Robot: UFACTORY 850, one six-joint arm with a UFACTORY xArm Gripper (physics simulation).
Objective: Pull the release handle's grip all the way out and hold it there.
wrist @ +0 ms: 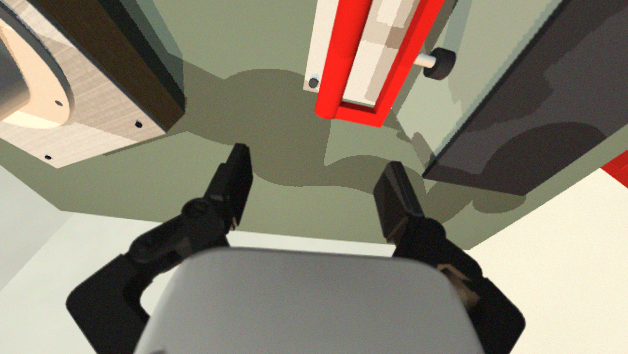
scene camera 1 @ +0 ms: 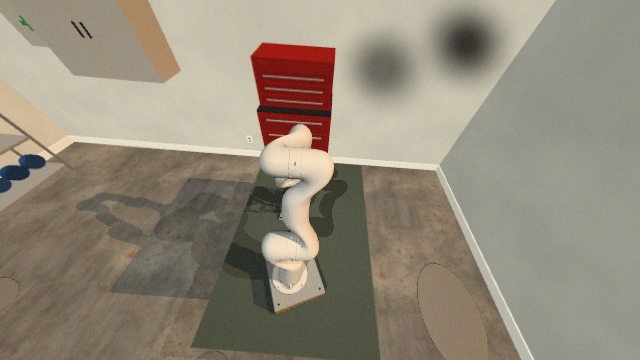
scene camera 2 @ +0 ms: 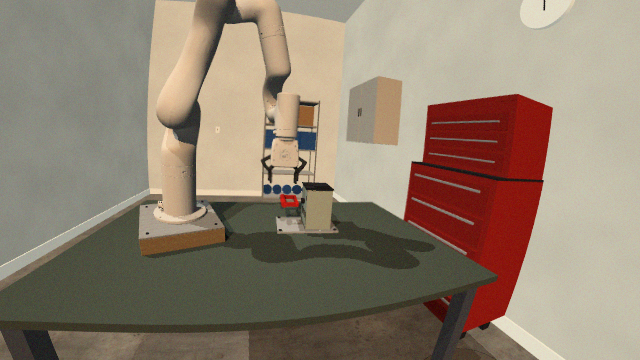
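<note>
The release handle's red grip (scene camera 2: 289, 204) (wrist: 339, 60) is a rectangular loop on the arm-base side of a beige box (scene camera 2: 317, 207) with a dark top. In the wrist view it lies at the top, right of centre, beyond the fingertips. My gripper (scene camera 2: 283, 181) (wrist: 317, 168) is open and empty, pointing down. In the scene camera 2 view it hangs above the grip, clear of it. The box stands on a light base plate (scene camera 2: 287, 228) (wrist: 313, 67). In the scene camera 1 view the arm hides the grip, the box and my gripper.
The box's dark top (scene camera 2: 318, 187) (wrist: 520, 115) is near the right finger in the wrist view. The arm's base block (scene camera 2: 182, 241) (wrist: 107, 120) stands on the green table (scene camera 2: 200, 295). A red tool chest (scene camera 1: 295, 82) (scene camera 2: 472, 142) stands behind, with a shelf rack (scene camera 2: 318, 107) at the back.
</note>
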